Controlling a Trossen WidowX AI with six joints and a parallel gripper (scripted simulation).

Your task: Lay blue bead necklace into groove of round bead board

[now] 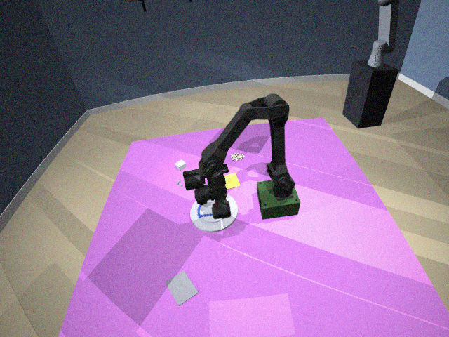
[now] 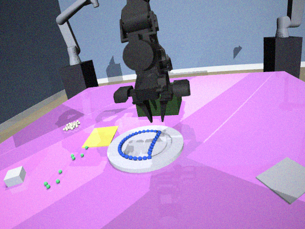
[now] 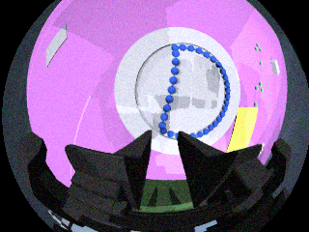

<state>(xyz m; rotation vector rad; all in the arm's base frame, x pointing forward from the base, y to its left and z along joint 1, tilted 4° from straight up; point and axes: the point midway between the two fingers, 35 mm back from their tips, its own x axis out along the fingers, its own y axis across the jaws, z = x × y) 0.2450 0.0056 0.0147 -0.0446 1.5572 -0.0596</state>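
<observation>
Now: the round white bead board 4 cm below my gripper tip, 4 cm ahead of it and 3 cm to the right of it. From my gripper tip the other things lie so: yellow sheet 19 cm to the right, 5 cm below, 3 cm behind; then grey tile 27 cm to the left, 18 cm ahead, 5 cm below; then cube 36 cm to the right, 19 cm ahead, 4 cm below.
</observation>
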